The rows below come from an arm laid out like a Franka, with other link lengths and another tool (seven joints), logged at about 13 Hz.
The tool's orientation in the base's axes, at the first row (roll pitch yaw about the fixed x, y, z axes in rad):
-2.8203 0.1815 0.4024
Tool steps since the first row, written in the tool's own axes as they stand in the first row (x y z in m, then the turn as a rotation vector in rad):
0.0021 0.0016 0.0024 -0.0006 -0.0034 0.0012
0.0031 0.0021 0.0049 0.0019 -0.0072 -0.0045
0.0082 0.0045 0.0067 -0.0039 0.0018 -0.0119
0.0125 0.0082 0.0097 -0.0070 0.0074 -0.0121
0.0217 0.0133 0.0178 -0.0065 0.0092 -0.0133
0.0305 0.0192 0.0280 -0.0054 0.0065 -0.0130
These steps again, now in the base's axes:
0.0017 -0.0001 -0.0031 -0.0020 0.0031 0.0000
0.0021 0.0004 -0.0058 0.0007 0.0062 0.0061
0.0070 0.0006 -0.0091 0.0004 -0.0058 0.0113
0.0112 -0.0004 -0.0139 -0.0006 -0.0120 0.0103
0.0189 0.0004 -0.0247 0.0008 -0.0137 0.0107
0.0259 0.0008 -0.0376 0.0008 -0.0108 0.0111

